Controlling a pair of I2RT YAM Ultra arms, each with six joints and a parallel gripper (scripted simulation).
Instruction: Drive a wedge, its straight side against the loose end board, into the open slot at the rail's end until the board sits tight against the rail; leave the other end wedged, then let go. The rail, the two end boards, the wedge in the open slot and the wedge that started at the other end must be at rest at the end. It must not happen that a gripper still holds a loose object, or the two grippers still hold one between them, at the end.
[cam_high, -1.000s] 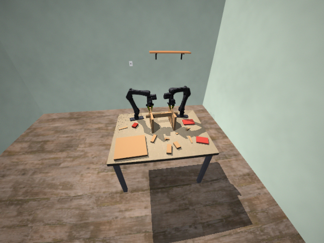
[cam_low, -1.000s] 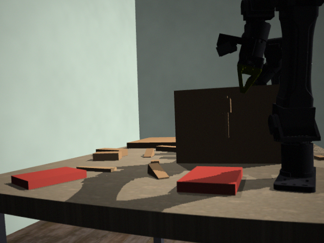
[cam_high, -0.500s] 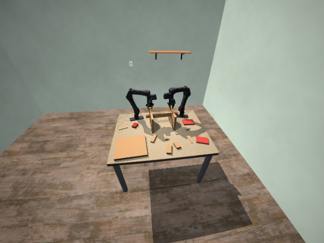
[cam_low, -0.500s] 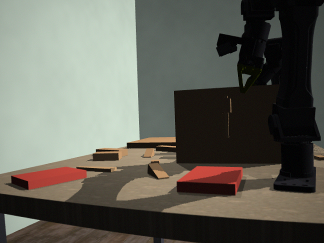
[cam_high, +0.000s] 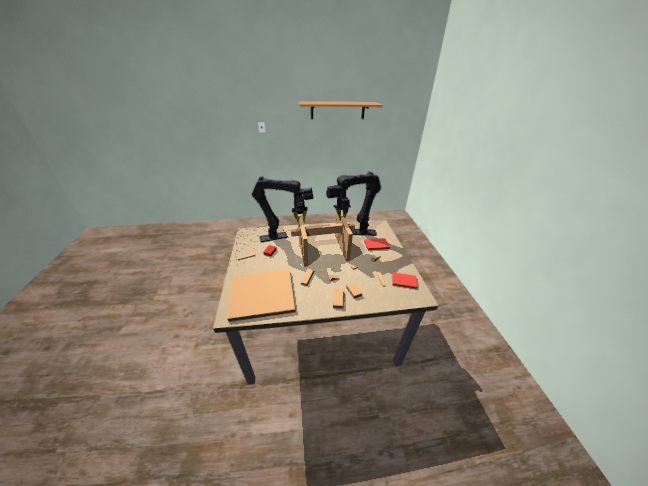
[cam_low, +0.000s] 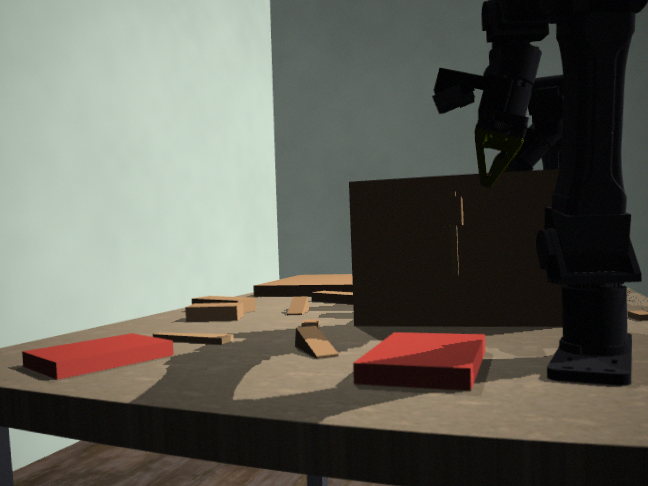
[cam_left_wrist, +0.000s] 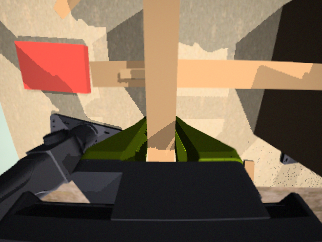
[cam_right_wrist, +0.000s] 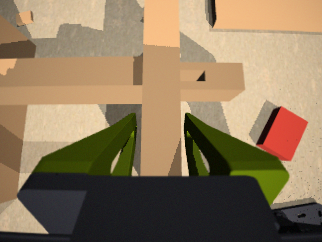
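My left gripper is now 13 cm to the left of the rail, 6 cm short of it and 4 cm above it. The rest, counted from my left hand: flat board: 52 cm to the right, 44 cm ahead, 19 cm below.
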